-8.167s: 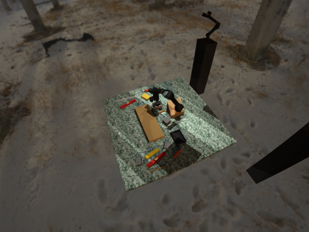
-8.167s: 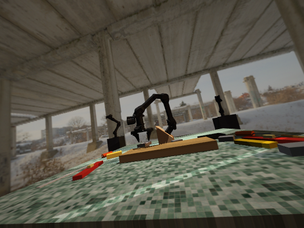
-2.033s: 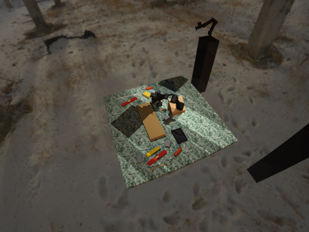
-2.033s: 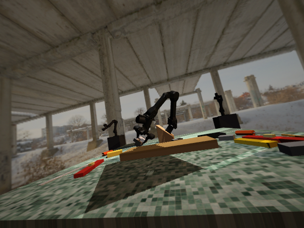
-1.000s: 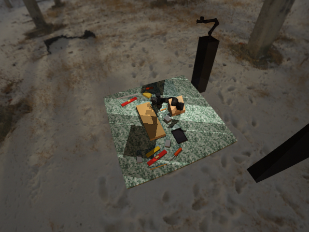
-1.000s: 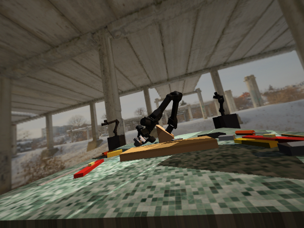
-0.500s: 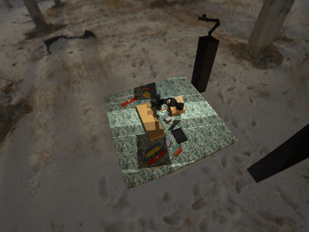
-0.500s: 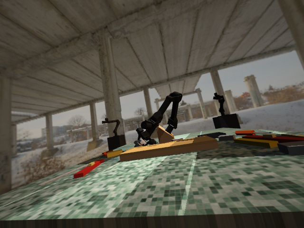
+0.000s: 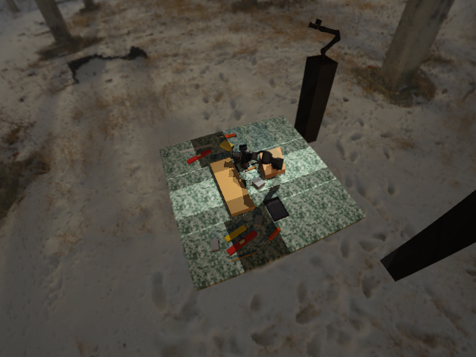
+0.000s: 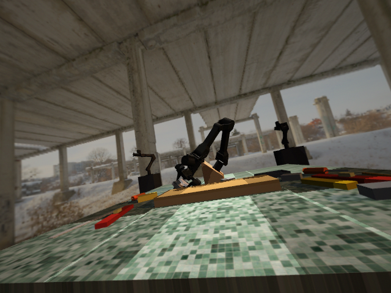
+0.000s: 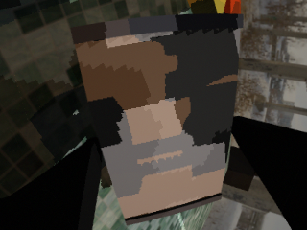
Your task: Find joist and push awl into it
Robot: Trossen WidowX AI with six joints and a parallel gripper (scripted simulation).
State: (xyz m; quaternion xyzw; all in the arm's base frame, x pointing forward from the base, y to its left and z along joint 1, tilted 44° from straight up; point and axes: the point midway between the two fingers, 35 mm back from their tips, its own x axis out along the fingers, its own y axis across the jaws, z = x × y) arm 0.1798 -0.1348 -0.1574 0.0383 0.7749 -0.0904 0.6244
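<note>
The stud finder is 1 cm ahead of my gripper tip, 2 cm to the right of it and 2 cm below it. Round my gripper tip: yellow block: 7 cm ahead, 20 cm to the right, 3 cm below; orange-handled awl: 2 cm ahead, 13 cm to the left, 4 cm below; black tray: 1 cm behind, 55 cm to the left, 3 cm below.
</note>
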